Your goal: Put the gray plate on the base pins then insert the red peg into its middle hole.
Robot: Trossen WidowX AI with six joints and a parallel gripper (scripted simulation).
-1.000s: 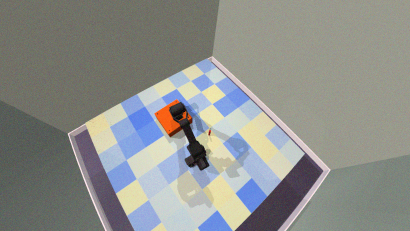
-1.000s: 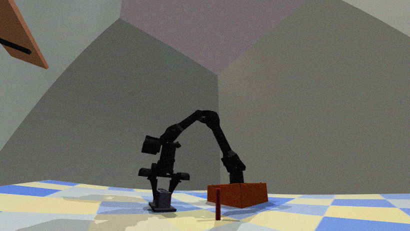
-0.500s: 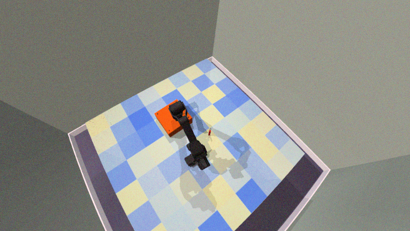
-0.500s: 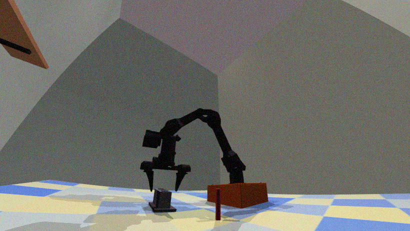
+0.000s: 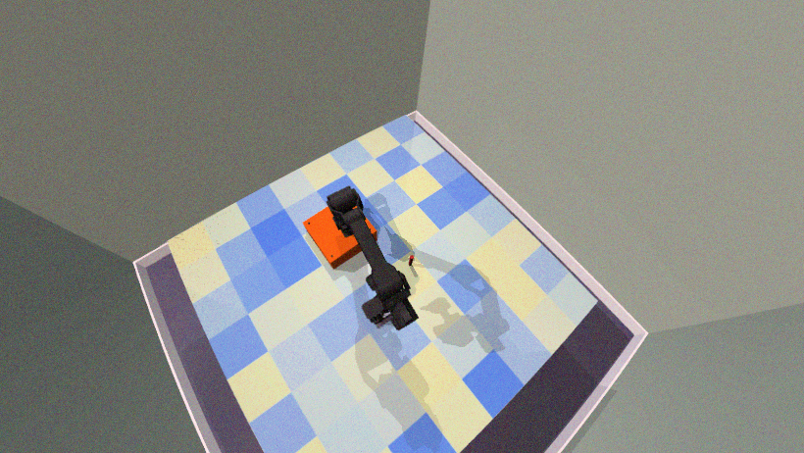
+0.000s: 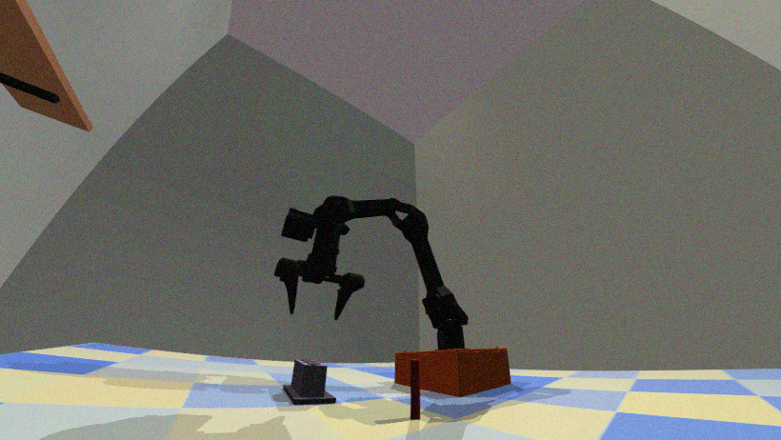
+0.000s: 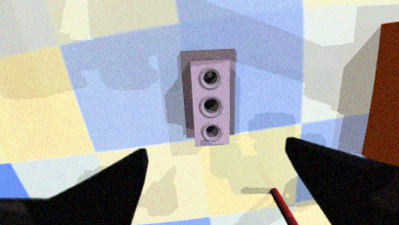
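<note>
My gripper tip is now 180 mm to the right of the red peg, 120 mm past it and 100 mm above it. Round my gripper tip: gray plate: 100 mm below; then base: 130 mm below, 10 mm behind.
</note>
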